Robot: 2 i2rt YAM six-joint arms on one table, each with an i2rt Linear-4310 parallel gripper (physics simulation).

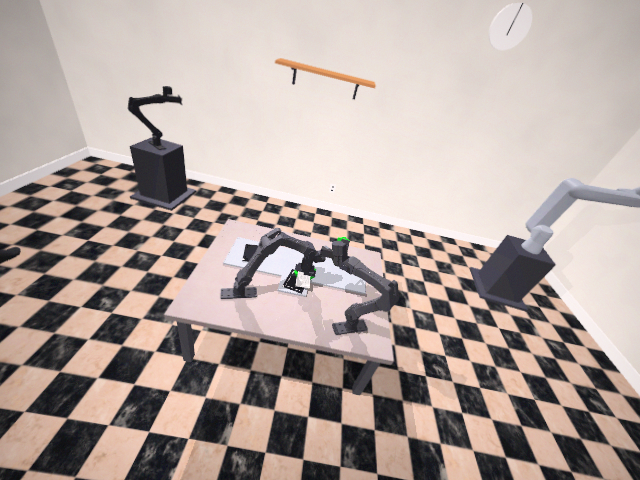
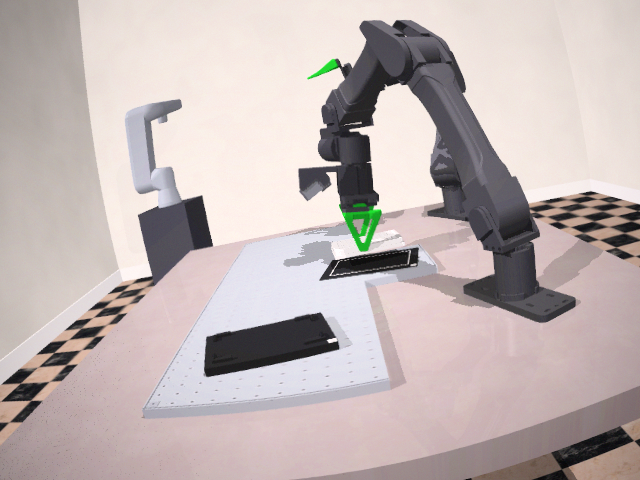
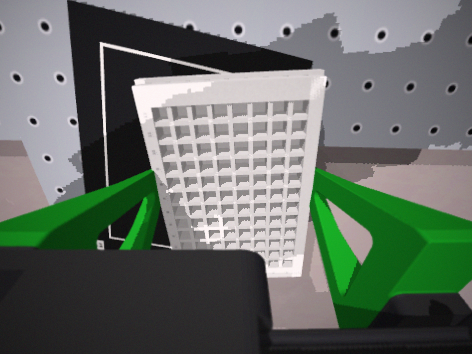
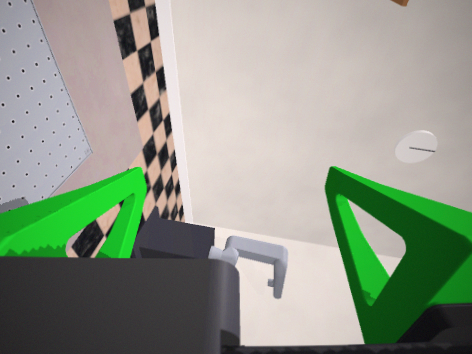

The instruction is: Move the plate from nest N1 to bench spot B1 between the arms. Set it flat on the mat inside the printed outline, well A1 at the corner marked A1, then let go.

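Frame: origin at the left arm's base, x ahead, y left, z up, level; centimetres.
Seen in the pictures: left gripper, fingertip midpoint: (image 1: 303, 277) (image 2: 361, 246) (image 3: 234, 176); right gripper, fingertip midpoint: (image 2: 315, 98) (image 4: 235, 177); left arm's base, link origin: (image 1: 238, 293) (image 2: 517, 298); right arm's base, link origin: (image 1: 349, 327) (image 2: 457, 215).
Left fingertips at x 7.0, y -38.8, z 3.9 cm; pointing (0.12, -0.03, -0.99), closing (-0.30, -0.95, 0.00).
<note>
Pixels of each thing's top centre, then the offset from my left fingertips to it. "spot": a spot on its surface instead. Level surfaces: height alone.
- white well plate, top centre: (image 3: 235, 203) (image 2: 366, 239) (image 1: 303, 278) dz +1.1, dx -1.0, dy +0.3 cm
- black mat, surface height: dz -2.4 cm
- white printed outline, surface spot: (image 3: 102, 140) spot: dz -2.4, dx +3.8, dy +7.5 cm
- black nest N1, top centre: (image 2: 264, 335) (image 1: 253, 251) dz -0.8, dx +25.7, dy +29.4 cm
- grey perforated board, surface height: dz -2.6 cm
- pink table, surface height: dz -3.9 cm
The white well plate (image 3: 231, 168) (image 2: 387, 236) (image 1: 302, 281) sits between the green fingers of my left gripper (image 3: 234, 176) (image 2: 362, 233) (image 1: 304, 275), which is shut on its two long sides. It hangs low over the black mat (image 3: 90, 88) (image 2: 385, 262) (image 1: 288, 285). The mat carries a white printed outline (image 3: 102, 140). The plate is skewed and reaches past the mat's edge on one side. I cannot tell whether it touches the mat. The black nest N1 (image 2: 270, 343) (image 1: 249, 250) lies empty on the grey perforated board (image 2: 270, 286) (image 3: 357, 70). My right gripper (image 4: 235, 177) (image 2: 325, 69) (image 1: 341, 239) is open, empty and raised, pointing at the wall.
Both arm bases (image 2: 513, 297) (image 1: 238, 291) stand on the pink table (image 2: 461, 381) (image 1: 270, 319). Two pedestals with idle arms, one dark (image 1: 158, 171) and one with a grey arm (image 1: 510, 273) (image 2: 170, 233), stand on the checkered floor away from the table.
</note>
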